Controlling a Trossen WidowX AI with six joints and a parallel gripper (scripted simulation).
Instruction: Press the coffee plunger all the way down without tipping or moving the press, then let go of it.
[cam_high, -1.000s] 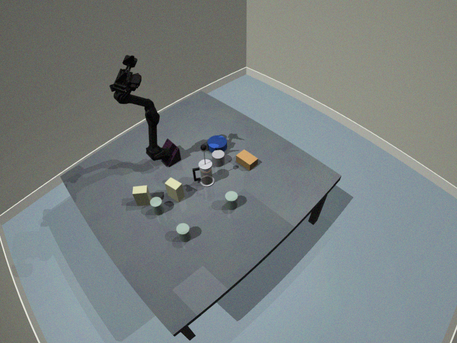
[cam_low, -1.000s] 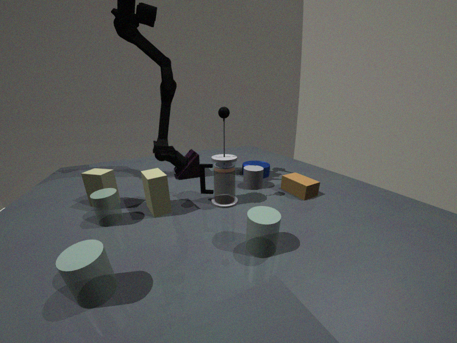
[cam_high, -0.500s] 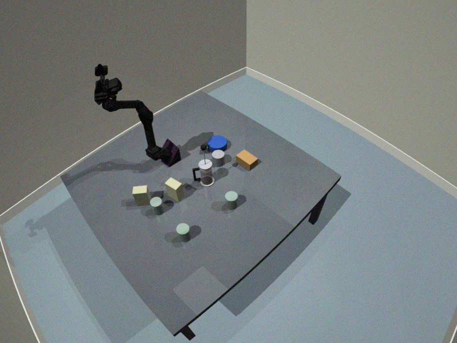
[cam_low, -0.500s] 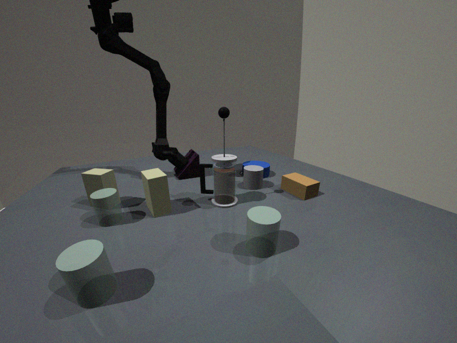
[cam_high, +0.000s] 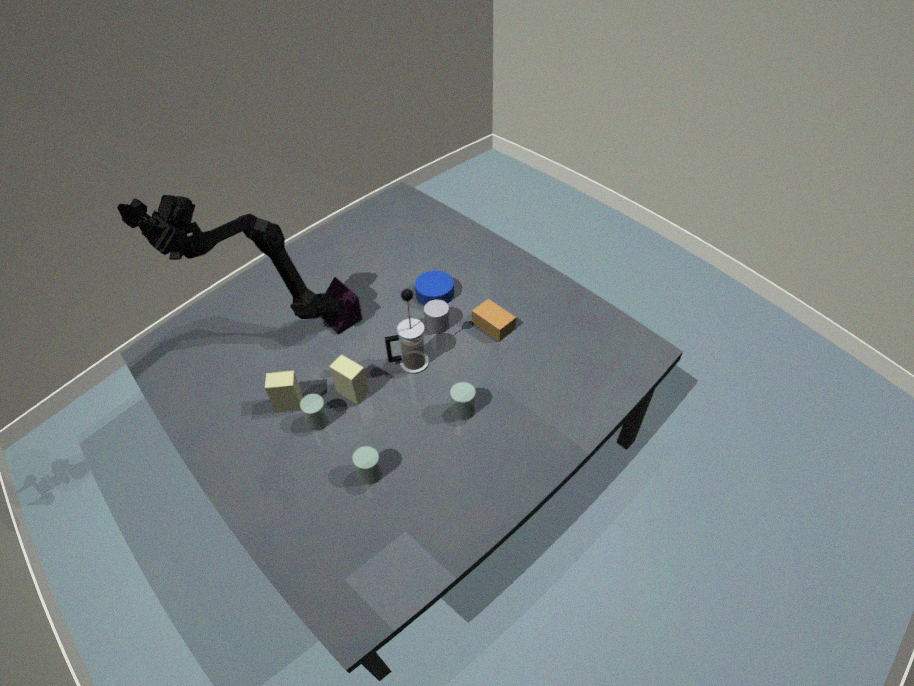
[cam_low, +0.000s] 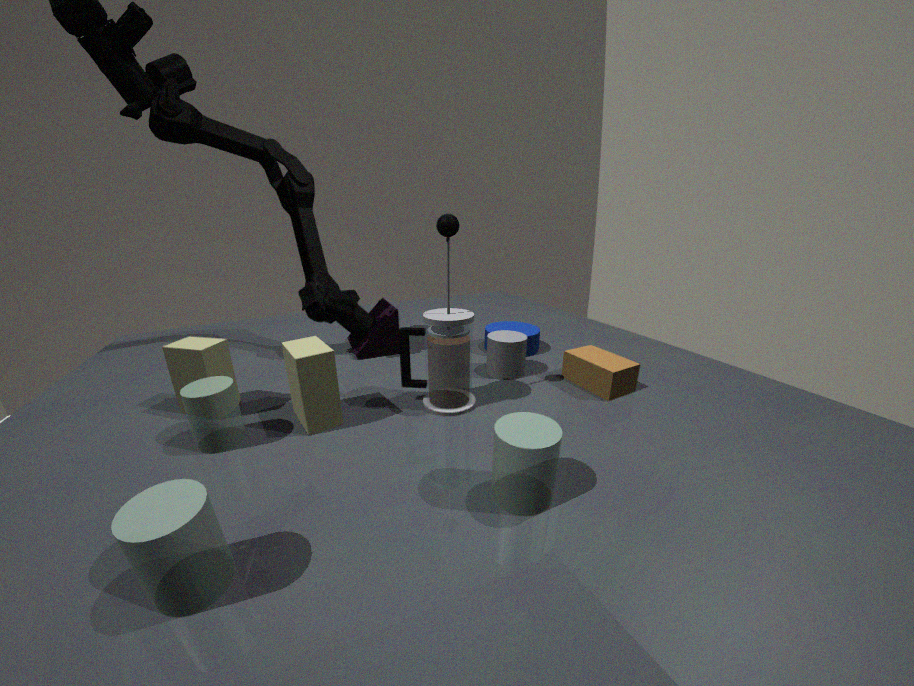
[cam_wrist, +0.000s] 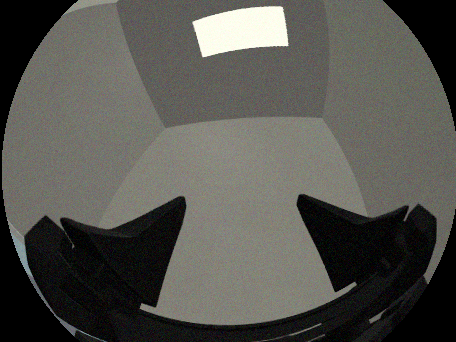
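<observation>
My gripper tip is now 220 mm short of the glass coffee press, 550 mm to the right of it and 550 mm above it. The rest, counted from my gripper tip: grey cylinder: 140 mm ahead, 700 mm to the left, 640 mm below; orange box: 240 mm ahead, 830 mm to the left, 650 mm below.
</observation>
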